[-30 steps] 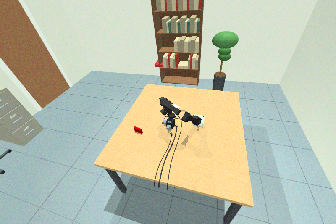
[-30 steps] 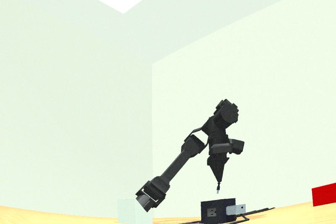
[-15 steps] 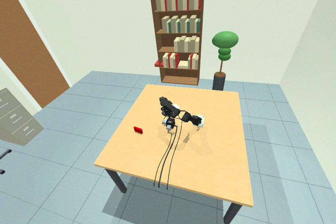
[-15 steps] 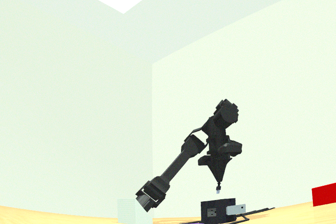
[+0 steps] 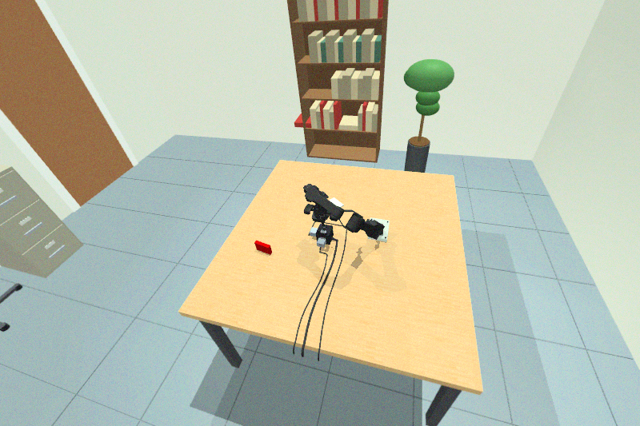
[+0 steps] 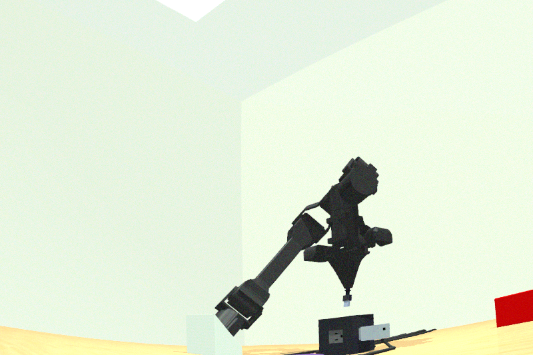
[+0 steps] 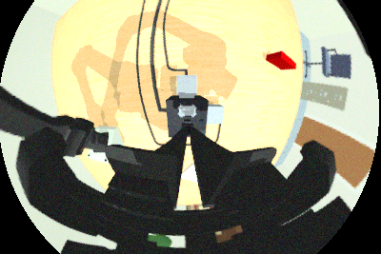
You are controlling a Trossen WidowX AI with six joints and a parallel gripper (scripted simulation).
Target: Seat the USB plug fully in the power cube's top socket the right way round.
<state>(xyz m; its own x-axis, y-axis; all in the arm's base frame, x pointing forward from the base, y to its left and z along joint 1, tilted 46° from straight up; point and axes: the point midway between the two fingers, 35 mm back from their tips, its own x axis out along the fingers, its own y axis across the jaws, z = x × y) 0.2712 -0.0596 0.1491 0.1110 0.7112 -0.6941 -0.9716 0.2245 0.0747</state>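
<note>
Right now the usb plug is 2 cm below my gripper tip. The rest, counted from my gripper tip: red block (32 cm ahead, 12 cm to the left, 10 cm below); white sheet (29 cm to the right, 13 cm below); purple block (34 cm to the right, 12 cm below, 11 cm ahead).
</note>
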